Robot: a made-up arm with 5 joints. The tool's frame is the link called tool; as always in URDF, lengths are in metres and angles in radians. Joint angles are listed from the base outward. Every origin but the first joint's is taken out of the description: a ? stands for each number. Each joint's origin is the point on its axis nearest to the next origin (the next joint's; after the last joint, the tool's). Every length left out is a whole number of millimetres.
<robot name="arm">
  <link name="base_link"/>
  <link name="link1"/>
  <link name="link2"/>
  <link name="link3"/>
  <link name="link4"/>
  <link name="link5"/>
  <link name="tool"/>
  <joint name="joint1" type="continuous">
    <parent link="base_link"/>
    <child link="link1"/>
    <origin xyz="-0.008 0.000 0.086" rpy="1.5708 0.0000 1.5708"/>
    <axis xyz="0 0 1"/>
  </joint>
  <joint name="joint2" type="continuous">
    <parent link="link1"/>
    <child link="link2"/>
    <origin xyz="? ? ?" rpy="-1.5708 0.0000 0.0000"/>
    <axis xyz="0 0 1"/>
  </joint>
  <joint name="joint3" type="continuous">
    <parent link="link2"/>
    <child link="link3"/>
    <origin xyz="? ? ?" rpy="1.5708 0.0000 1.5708"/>
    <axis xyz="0 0 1"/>
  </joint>
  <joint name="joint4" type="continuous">
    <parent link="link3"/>
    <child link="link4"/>
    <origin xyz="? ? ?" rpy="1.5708 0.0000 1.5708"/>
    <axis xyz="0 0 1"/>
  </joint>
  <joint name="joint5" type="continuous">
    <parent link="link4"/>
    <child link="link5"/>
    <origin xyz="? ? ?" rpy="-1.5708 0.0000 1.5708"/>
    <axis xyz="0 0 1"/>
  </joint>
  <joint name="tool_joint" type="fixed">
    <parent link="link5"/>
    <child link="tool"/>
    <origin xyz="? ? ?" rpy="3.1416 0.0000 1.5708"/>
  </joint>
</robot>
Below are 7 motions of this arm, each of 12 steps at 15 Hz.
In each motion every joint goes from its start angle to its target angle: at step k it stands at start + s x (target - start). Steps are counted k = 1, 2, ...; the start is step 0. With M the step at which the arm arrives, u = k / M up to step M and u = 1 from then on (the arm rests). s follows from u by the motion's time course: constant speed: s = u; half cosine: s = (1 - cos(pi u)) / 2; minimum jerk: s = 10 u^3 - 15 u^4 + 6 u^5.
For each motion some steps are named. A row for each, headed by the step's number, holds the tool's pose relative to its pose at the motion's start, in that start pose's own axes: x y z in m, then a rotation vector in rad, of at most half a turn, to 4 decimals.
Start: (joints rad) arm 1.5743 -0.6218 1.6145 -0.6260 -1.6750
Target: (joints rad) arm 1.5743 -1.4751 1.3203 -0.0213 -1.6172
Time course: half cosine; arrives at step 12
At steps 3, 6, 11, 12:
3: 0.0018 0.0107 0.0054 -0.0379 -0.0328 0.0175
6: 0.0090 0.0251 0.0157 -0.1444 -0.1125 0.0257
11: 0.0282 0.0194 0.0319 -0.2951 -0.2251 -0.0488
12: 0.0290 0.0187 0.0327 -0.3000 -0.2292 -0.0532

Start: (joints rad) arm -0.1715 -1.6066 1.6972 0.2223 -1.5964
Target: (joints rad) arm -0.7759 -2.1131 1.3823 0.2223 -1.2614
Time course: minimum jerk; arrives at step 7
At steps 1, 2, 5, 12:
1: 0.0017 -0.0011 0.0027 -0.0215 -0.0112 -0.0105
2: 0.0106 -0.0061 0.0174 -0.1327 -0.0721 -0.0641
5: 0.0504 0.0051 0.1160 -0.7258 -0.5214 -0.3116
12: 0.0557 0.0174 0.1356 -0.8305 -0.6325 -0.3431

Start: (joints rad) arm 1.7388 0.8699 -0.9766 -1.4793 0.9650
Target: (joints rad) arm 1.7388 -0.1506 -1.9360 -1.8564 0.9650
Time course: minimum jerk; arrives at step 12
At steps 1, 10, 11, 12:
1: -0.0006 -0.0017 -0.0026 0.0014 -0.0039 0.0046
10: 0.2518 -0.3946 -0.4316 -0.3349 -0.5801 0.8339
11: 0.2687 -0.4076 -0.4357 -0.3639 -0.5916 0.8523
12: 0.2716 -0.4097 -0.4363 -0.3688 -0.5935 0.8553

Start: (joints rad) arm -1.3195 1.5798 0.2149 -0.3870 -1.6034
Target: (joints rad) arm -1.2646 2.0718 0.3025 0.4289 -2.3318
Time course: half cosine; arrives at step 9
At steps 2, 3, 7, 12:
2: -0.0344 0.0180 -0.0247 0.0304 0.1063 0.1368
3: -0.0785 0.0360 -0.0491 0.0701 0.2260 0.2940
7: -0.3330 0.0604 -0.1006 0.3392 0.7948 1.0330
12: -0.3818 0.0509 -0.0977 0.4048 0.9030 1.1610

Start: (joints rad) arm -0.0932 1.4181 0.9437 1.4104 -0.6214
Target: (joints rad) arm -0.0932 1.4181 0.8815 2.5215 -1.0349
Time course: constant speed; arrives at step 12
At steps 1, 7, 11, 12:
1: -0.0084 -0.0104 -0.0282 -0.0747 0.0547 0.0293
7: -0.0898 -0.1099 -0.1600 -0.4744 0.4431 0.1963
11: -0.1664 -0.1977 -0.1985 -0.6892 0.7550 0.2896
12: -0.1871 -0.2203 -0.2010 -0.7358 0.8390 0.3095

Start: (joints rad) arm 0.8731 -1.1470 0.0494 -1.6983 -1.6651
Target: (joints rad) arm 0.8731 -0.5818 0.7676 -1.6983 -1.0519
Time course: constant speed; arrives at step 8
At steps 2, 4, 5, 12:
2: 0.0172 -0.0851 0.0274 0.1169 0.0176 -0.3487
4: 0.0121 -0.1723 0.0314 0.2281 0.0790 -0.6941
5: 0.0012 -0.2138 0.0248 0.2790 0.1261 -0.8645
12: -0.0633 -0.3163 -0.0229 0.4001 0.3342 -1.3601

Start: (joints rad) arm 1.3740 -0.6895 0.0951 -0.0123 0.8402
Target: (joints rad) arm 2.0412 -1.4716 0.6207 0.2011 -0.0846
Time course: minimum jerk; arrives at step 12
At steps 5, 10, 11, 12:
5: -0.0051 0.0974 0.0630 -0.1208 0.3599 0.0887
10: 0.0545 0.2359 0.1508 -0.0630 1.1517 0.2972
11: 0.0591 0.2415 0.1536 -0.0487 1.1924 0.3058
12: 0.0599 0.2424 0.1541 -0.0462 1.1992 0.3072

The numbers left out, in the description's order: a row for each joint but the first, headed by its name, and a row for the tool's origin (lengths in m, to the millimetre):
joint2: -0.074 -0.153 0.000
joint3: -0.003 0.183 0.000
joint4: 0.104 0.187 0.000
joint5: -0.135 0.269 0.000
tool: 0.035 0.023 0.000

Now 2 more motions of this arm.
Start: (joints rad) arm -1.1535 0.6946 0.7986 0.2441 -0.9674
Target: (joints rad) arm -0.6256 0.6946 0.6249 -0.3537 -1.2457
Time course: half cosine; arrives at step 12
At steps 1, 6, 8, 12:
1: 0.0018 0.0007 0.0029 0.0005 -0.0178 0.0075
6: 0.0166 0.0260 0.0910 -0.0058 -0.5210 0.2513
8: -0.0035 0.0408 0.1309 -0.0258 -0.7788 0.3981
12: -0.0399 0.0537 0.1599 -0.0573 -1.0339 0.5563

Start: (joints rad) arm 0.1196 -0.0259 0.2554 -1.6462 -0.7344
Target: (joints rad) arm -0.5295 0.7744 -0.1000 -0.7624 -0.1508
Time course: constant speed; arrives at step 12
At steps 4, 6, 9, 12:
4: -0.1293 -0.0172 -0.0823 -0.3204 0.5026 -0.0781
6: -0.1995 -0.0337 -0.0864 -0.5017 0.7247 -0.1040
9: -0.2895 -0.0564 -0.0476 -0.7851 1.0205 -0.1138
12: -0.3422 -0.0671 0.0308 -1.0645 1.2712 -0.0788

